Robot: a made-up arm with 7 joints.
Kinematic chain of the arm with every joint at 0, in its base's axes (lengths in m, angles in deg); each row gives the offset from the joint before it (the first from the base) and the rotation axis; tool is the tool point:
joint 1: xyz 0 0 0.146 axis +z
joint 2: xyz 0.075 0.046 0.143 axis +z
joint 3: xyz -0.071 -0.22 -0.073 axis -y
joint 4: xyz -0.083 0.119 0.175 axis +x
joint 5: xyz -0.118 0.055 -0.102 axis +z
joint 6: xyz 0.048 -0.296 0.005 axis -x
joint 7: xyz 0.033 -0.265 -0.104 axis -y
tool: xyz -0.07 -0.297 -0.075
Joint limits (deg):
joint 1: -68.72..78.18
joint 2: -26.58..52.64
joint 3: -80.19..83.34
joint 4: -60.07..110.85
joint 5: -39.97..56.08
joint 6: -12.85..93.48
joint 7: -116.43..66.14
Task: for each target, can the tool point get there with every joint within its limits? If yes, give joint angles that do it. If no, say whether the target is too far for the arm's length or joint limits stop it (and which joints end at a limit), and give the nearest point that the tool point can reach.
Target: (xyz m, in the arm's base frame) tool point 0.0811 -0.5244 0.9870
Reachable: yes | joints 44.95 27.24 7.82 -40.00 -21.89 77.91 25.92
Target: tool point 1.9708 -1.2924 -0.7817
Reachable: no: too far | nearest point 0.8887 -0.5828 -0.2372 | short by 1.404 m
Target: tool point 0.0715 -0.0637 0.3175
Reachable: no: joint limits stop it (at a limit: joint 2, joint 3, joint 4) | nearest point 0.2905 -0.2588 0.4009 | short by 0.305 m
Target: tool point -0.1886 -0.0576 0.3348
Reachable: no: joint limits stop it (at a limit: joint 1, joint 2, joint 3, joint 4) | nearest point -0.3687 -0.1540 0.3758 | short by 0.208 m
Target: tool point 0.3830 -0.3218 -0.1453
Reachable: yes | joints 37.81 1.60 -30.50 73.11 31.35 60.11 40.92
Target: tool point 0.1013 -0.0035 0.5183
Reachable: no: joint limits stop it (at a limit: joint 2, joint 3, joint 4, joint 5, joint 7) | nearest point 0.2691 -0.0093 0.6383 | short by 0.206 m
